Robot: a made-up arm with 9 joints. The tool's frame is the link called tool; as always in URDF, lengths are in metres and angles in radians. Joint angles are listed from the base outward. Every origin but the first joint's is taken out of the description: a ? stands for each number. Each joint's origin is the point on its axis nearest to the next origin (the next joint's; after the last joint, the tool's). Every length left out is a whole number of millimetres.
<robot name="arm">
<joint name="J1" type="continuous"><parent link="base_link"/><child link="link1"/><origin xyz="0.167 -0.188 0.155" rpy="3.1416 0 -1.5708"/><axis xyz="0 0 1"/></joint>
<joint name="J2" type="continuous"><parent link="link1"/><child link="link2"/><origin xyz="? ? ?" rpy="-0.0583 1.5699 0"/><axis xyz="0 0 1"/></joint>
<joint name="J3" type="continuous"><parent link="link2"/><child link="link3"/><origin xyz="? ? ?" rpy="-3.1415 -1.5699 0"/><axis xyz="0 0 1"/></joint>
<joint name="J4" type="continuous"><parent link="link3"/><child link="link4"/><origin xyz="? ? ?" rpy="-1.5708 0 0.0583"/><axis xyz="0 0 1"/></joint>
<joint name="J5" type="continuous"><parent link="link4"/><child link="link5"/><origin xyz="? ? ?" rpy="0 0 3.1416"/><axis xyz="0 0 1"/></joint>
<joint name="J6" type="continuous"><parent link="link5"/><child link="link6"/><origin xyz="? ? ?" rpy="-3.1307 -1.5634 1.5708"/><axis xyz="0 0 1"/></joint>
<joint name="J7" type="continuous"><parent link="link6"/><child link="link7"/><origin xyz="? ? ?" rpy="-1.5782 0 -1.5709"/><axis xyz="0 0 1"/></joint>
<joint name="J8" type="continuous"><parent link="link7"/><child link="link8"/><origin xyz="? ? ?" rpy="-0.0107 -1.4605 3.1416"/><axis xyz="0 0 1"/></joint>
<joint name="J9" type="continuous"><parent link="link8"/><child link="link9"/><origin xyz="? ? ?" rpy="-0.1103 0.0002 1.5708"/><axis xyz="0 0 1"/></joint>
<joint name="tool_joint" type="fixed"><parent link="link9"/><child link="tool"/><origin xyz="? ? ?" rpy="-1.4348 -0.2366 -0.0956"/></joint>
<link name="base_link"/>
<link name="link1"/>
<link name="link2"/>
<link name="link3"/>
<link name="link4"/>
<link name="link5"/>
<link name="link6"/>
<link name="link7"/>
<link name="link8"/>
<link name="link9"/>
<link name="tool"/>
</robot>
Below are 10 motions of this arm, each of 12 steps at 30 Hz.
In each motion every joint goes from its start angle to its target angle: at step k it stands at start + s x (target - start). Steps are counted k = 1, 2, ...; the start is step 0. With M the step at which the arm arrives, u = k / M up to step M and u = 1 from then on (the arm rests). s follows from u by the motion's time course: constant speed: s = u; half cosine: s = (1 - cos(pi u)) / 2; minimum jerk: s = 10 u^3 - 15 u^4 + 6 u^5.
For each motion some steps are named. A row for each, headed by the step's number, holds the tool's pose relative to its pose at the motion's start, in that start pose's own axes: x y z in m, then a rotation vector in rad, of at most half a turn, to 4 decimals.
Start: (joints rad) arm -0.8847 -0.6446 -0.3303 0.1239 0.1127 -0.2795 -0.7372 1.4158 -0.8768
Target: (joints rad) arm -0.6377 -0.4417 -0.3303 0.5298 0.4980 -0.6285 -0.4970 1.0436 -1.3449
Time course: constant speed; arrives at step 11
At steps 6, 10, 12:
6: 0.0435 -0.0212 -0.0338 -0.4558 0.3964 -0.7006
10: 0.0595 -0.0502 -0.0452 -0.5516 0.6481 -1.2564
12: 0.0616 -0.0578 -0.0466 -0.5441 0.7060 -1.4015

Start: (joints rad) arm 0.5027 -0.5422 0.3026 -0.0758 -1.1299 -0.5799 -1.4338 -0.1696 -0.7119
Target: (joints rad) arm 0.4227 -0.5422 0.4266 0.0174 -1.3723 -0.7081 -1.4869 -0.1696 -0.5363
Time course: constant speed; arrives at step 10
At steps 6, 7, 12:
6: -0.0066 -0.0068 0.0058 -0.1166 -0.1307 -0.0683
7: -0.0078 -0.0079 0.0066 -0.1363 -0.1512 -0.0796
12: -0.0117 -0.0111 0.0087 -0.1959 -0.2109 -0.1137

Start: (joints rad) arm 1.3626 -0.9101 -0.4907 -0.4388 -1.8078 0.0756 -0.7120 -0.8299 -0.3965
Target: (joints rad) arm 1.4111 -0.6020 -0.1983 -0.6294 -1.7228 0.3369 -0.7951 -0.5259 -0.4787
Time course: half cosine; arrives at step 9
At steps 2, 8, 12:
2: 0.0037 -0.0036 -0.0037 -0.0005 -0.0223 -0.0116
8: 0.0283 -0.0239 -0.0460 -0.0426 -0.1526 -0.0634
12: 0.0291 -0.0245 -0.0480 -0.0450 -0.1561 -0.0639

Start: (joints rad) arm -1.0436 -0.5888 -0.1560 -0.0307 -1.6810 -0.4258 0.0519 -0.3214 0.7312
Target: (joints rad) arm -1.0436 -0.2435 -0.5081 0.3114 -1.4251 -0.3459 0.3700 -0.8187 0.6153
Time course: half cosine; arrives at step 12
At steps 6, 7, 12:
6: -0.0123 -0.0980 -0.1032 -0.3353 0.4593 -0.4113
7: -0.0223 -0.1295 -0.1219 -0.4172 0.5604 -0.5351
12: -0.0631 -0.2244 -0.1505 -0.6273 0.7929 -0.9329

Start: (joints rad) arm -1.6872 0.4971 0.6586 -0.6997 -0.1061 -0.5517 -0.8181 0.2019 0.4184
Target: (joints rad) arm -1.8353 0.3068 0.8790 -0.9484 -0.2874 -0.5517 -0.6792 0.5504 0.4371
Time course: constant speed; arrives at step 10
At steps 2, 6, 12:
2: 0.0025 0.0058 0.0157 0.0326 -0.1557 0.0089
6: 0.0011 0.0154 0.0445 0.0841 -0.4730 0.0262
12: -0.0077 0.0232 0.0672 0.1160 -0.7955 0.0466

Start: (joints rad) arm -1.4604 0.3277 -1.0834 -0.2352 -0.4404 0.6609 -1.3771 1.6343 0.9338
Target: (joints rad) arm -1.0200 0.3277 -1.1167 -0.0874 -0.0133 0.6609 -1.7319 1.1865 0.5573
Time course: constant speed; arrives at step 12
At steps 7, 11, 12:
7: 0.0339 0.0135 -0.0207 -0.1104 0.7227 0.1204
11: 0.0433 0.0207 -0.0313 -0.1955 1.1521 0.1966
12: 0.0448 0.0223 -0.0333 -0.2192 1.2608 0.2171

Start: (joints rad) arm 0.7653 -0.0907 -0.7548 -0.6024 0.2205 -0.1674 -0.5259 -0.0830 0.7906
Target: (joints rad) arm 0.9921 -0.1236 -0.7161 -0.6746 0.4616 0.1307 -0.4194 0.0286 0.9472
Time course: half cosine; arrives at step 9
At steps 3, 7, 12:
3: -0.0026 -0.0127 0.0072 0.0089 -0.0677 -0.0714
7: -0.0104 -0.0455 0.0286 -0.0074 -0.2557 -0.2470
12: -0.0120 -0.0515 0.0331 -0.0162 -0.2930 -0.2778

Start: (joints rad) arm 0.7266 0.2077 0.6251 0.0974 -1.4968 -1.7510 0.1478 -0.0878 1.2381
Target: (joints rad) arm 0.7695 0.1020 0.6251 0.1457 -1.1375 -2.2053 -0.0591 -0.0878 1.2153
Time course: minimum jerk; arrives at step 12
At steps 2, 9, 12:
2: -0.0016 0.0006 -0.0021 -0.0004 0.0178 0.0172
9: -0.0542 0.0135 -0.0401 0.0693 0.4708 0.4515
12: -0.0619 0.0146 -0.0425 0.0875 0.5267 0.5054

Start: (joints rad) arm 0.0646 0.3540 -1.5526 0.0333 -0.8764 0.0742 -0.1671 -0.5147 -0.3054
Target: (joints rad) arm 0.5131 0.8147 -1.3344 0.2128 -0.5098 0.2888 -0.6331 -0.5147 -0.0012
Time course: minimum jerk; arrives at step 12
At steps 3, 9, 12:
3: 0.0142 -0.0130 0.0069 0.0441 -0.0344 -0.0365
9: 0.0805 -0.1443 0.0600 0.2268 -0.5030 -0.3694
12: 0.0819 -0.1630 0.0673 0.2239 -0.5867 -0.4152

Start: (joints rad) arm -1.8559 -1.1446 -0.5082 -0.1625 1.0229 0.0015 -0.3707 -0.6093 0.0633
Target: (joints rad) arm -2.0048 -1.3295 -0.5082 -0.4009 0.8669 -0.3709 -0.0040 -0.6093 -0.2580
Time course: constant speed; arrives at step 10
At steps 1, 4, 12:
1: -0.0001 -0.0025 -0.0032 -0.0528 0.0475 -0.0088
4: -0.0008 -0.0109 -0.0102 -0.2141 0.1659 -0.0424
12: -0.0016 -0.0283 -0.0107 -0.5261 0.2915 -0.1319

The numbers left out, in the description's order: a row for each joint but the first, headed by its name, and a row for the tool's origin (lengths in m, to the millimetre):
J2: 0.047 0.006 0
J3: -0.052 -0.055 0
J4: 0.004 0.043 0
J5: -0.055 0.092 0
J6: 0.042 0.058 0
J7: 0.053 -0.036 0
J8: -0.048 -0.005 0
J9: -0.053 0.044 0
tool: 0.036 -0.009 0

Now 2 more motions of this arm.
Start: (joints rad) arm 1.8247 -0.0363 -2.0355 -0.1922 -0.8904 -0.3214 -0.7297 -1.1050 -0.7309
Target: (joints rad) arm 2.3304 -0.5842 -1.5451 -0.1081 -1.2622 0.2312 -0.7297 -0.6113 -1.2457
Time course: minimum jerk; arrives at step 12
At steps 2, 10, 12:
2: -0.0009 0.0052 -0.0006 -0.0202 -0.0216 -0.0074
10: -0.0352 0.1393 -0.1299 -0.7597 -0.5449 0.0944
12: -0.0370 0.1421 -0.1384 -0.7928 -0.5621 0.1103

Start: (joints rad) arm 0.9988 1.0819 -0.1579 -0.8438 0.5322 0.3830 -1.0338 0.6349 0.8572
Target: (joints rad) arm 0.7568 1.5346 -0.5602 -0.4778 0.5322 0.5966 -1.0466 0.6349 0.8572
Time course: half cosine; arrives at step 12
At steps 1, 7, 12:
1: -0.0011 -0.0006 -0.0008 -0.0082 -0.0035 0.0084
7: -0.0341 -0.0316 -0.0292 -0.3116 -0.1532 0.3385
12: -0.0471 -0.0573 -0.0442 -0.4980 -0.2577 0.5642

